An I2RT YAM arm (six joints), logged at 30 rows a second.
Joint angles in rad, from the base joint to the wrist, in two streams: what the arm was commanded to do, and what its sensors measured. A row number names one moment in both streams.
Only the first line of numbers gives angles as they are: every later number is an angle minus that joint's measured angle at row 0.
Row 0, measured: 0.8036, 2.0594, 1.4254, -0.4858, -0.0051, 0.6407
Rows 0 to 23, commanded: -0.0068, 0.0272, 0.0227, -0.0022, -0.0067, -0.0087; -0.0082, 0.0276, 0.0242, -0.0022, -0.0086, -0.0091; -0.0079, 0.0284, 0.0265, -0.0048, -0.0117, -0.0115; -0.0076, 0.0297, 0.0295, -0.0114, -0.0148, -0.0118; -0.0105, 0.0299, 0.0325, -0.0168, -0.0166, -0.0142; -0.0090, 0.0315, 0.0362, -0.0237, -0.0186, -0.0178; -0.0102, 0.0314, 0.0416, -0.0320, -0.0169, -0.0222; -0.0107, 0.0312, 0.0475, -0.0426, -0.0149, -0.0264; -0.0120, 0.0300, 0.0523, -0.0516, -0.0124, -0.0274; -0.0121, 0.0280, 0.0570, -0.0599, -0.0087, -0.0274; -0.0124, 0.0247, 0.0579, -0.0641, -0.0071, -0.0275; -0.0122, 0.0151, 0.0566, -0.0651, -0.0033, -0.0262; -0.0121, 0.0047, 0.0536, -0.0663, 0.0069, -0.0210; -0.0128, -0.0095, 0.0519, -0.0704, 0.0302, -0.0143; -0.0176, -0.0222, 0.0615, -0.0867, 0.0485, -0.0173; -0.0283, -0.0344, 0.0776, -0.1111, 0.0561, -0.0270; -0.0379, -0.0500, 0.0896, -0.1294, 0.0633, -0.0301; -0.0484, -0.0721, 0.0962, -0.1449, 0.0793, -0.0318; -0.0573, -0.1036, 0.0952, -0.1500, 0.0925, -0.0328; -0.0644, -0.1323, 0.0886, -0.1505, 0.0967, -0.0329; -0.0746, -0.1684, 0.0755, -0.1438, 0.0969, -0.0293; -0.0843, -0.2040, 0.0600, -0.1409, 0.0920, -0.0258; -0.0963, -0.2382, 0.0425, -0.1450, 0.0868, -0.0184; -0.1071, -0.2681, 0.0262, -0.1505, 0.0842, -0.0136
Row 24, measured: -0.0813, -0.1518, 0.0503, -0.1305, 0.0564, -0.0206
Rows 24 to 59, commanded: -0.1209, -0.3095, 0.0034, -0.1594, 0.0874, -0.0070; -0.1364, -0.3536, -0.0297, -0.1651, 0.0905, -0.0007; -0.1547, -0.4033, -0.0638, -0.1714, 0.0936, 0.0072; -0.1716, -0.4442, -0.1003, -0.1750, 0.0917, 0.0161; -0.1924, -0.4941, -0.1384, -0.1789, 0.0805, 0.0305; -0.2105, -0.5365, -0.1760, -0.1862, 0.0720, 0.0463; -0.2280, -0.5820, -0.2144, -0.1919, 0.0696, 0.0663; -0.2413, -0.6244, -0.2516, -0.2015, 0.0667, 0.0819; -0.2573, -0.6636, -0.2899, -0.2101, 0.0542, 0.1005; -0.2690, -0.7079, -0.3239, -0.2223, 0.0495, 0.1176; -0.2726, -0.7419, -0.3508, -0.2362, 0.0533, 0.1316; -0.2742, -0.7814, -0.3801, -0.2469, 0.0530, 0.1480; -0.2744, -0.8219, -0.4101, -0.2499, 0.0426, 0.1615; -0.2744, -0.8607, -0.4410, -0.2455, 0.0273, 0.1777; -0.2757, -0.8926, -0.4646, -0.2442, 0.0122, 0.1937; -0.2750, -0.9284, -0.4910, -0.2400, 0.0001, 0.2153; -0.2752, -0.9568, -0.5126, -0.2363, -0.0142, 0.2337; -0.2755, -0.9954, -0.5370, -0.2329, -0.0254, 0.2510; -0.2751, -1.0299, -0.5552, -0.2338, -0.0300, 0.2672; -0.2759, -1.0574, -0.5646, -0.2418, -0.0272, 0.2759; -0.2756, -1.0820, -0.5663, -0.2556, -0.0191, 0.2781; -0.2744, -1.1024, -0.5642, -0.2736, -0.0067, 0.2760; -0.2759, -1.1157, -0.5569, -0.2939, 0.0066, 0.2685; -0.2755, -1.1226, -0.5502, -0.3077, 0.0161, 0.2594; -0.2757, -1.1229, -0.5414, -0.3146, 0.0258, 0.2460; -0.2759, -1.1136, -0.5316, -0.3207, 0.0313, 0.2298; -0.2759, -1.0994, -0.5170, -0.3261, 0.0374, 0.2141; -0.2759, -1.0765, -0.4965, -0.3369, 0.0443, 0.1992; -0.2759, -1.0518, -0.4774, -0.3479, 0.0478, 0.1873; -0.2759, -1.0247, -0.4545, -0.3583, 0.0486, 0.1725; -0.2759, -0.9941, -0.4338, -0.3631, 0.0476, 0.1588; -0.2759, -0.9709, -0.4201, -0.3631, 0.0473, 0.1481; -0.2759, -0.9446, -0.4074, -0.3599, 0.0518, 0.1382; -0.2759, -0.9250, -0.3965, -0.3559, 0.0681, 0.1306; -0.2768, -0.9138, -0.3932, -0.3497, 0.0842, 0.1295; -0.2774, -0.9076, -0.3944, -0.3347, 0.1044, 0.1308
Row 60, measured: -0.2728, -0.9274, -0.4151, -0.3319, 0.0434, 0.1667
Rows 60 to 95, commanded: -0.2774, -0.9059, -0.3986, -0.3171, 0.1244, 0.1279; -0.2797, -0.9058, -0.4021, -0.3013, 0.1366, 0.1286; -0.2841, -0.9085, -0.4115, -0.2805, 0.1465, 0.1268; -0.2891, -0.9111, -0.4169, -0.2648, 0.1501, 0.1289; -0.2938, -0.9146, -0.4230, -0.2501, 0.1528, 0.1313; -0.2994, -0.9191, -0.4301, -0.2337, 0.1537, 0.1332; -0.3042, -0.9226, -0.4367, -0.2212, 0.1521, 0.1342; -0.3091, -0.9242, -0.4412, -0.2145, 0.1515, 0.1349; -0.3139, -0.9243, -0.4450, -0.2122, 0.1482, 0.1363; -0.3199, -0.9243, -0.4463, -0.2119, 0.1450, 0.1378; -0.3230, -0.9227, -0.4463, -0.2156, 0.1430, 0.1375; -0.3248, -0.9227, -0.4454, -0.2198, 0.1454, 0.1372; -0.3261, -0.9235, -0.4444, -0.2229, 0.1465, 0.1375; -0.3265, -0.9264, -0.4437, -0.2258, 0.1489, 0.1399; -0.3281, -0.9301, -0.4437, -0.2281, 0.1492, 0.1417; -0.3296, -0.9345, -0.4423, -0.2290, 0.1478, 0.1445; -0.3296, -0.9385, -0.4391, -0.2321, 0.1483, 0.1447; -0.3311, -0.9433, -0.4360, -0.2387, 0.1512, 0.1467; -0.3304, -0.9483, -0.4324, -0.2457, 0.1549, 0.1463; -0.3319, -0.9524, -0.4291, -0.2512, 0.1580, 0.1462; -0.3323, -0.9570, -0.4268, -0.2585, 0.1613, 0.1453; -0.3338, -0.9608, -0.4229, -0.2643, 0.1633, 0.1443; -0.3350, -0.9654, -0.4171, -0.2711, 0.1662, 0.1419; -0.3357, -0.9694, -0.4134, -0.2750, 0.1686, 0.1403; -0.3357, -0.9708, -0.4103, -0.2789, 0.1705, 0.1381; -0.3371, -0.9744, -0.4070, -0.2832, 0.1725, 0.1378; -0.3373, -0.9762, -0.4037, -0.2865, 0.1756, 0.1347; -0.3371, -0.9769, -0.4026, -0.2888, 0.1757, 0.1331; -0.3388, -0.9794, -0.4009, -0.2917, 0.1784, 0.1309; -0.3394, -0.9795, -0.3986, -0.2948, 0.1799, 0.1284; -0.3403, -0.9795, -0.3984, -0.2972, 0.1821, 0.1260; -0.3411, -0.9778, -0.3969, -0.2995, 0.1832, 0.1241; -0.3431, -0.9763, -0.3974, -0.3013, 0.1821, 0.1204; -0.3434, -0.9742, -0.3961, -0.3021, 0.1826, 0.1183; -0.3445, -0.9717, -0.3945, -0.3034, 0.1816, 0.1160; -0.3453, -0.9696, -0.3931, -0.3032, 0.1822, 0.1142
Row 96, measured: -0.3361, -0.9644, -0.4189, -0.2873, 0.1628, 0.1316
